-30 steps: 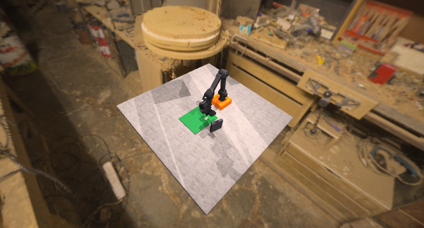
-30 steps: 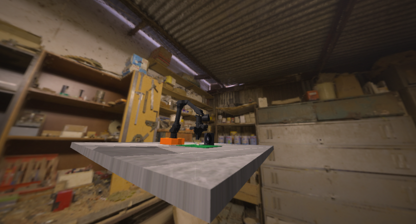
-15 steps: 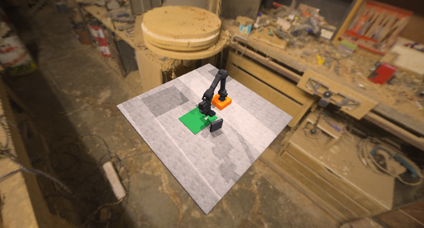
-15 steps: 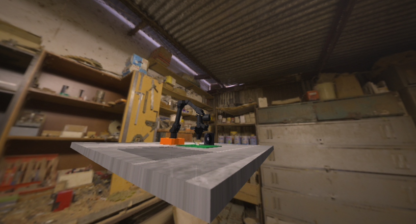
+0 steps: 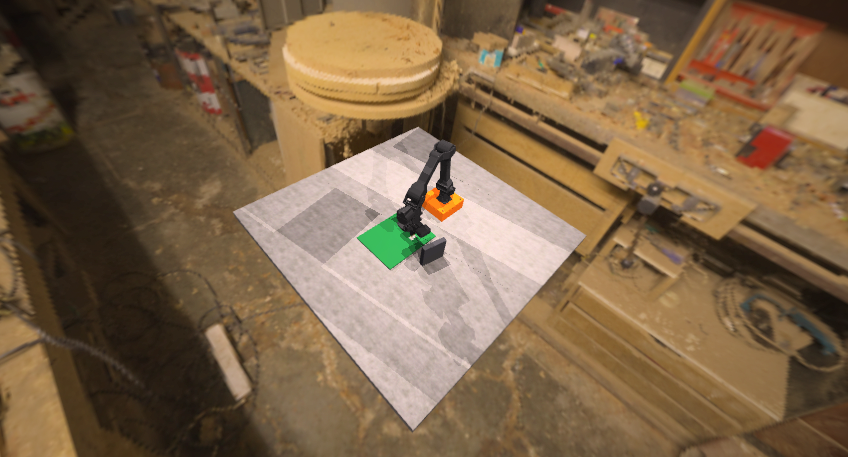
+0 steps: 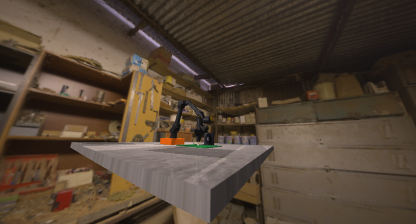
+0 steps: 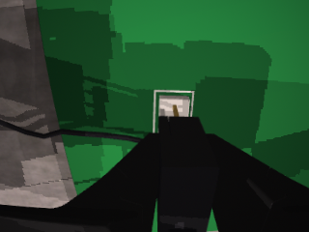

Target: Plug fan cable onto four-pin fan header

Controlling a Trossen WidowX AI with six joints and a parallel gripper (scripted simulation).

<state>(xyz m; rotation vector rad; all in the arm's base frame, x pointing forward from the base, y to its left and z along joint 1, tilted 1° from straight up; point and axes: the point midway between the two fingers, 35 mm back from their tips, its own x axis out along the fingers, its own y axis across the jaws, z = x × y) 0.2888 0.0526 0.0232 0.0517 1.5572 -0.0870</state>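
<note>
The pale header key lies 10 mm behind my gripper tip, 10 mm to the left of it and 30 mm below it. Round my gripper tip: green board (50 mm ahead, 50 mm to the right, 60 mm below); then black fan plug (10 mm behind, 10 mm above); then white fan header (10 mm behind, 40 mm below).
</note>
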